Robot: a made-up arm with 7 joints. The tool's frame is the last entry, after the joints.
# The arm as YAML. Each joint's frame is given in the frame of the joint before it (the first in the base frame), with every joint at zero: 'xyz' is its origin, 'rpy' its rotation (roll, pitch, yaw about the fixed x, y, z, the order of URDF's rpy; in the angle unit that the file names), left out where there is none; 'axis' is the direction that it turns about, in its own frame. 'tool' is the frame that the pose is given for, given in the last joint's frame.
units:
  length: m
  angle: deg
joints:
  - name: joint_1
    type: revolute
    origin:
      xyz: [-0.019, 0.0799, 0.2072]
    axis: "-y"
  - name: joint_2
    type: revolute
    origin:
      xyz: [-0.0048, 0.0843, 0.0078]
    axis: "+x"
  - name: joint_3
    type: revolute
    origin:
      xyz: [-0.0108, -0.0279, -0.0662]
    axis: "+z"
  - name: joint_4
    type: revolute
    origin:
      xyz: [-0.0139, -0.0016, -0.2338]
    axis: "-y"
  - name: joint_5
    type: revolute
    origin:
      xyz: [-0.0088, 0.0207, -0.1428]
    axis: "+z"
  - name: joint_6
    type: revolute
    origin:
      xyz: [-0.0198, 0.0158, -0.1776]
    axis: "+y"
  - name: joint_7
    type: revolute
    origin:
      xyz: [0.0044, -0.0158, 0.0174]
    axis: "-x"
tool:
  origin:
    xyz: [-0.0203, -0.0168, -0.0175]
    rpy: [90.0, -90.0, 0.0]
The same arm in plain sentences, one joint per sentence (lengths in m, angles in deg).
The arm has seven revolute joints in a row. What follows holds with every joint at zero, and every direction is one of the base frame's. Joint 1 is mounted 0.019 m along -x and 0.0799 m along +y and 0.2072 m along +z from the base frame's origin and turns about -y. Joint 2 is mounted 0.0048 m along -x and 0.0843 m along +y and 0.0078 m along +z from joint 1 and turns about +x. Joint 3 is mounted 0.0108 m along -x and 0.0279 m along -y and 0.0662 m along -z from joint 2 and turns about +z. Joint 4 is mounted 0.0139 m along -x and 0.0016 m along -y and 0.2338 m along -z from joint 3 and turns about -y. Joint 5 is mounted 0.0088 m along -x and 0.0207 m along +y and 0.1428 m along -z from joint 4 and turns about +z. Joint 6 is mounted 0.0198 m along -x and 0.0158 m along +y and 0.1776 m along -z from joint 5 and turns about +y. Joint 7 is mounted 0.0044 m along +x and 0.0158 m along -y and 0.0174 m along +z from joint 6 and turns about -x. The tool frame, which is the frame that the pose is given for, is mounted 0.0203 m along -x and 0.0168 m along -y and 0.0175 m along -z from joint 7; its axes are the base frame's turned by roll 90, pitch -90 and yaw 0 deg (as in URDF: about the fixed x, then y, then z).
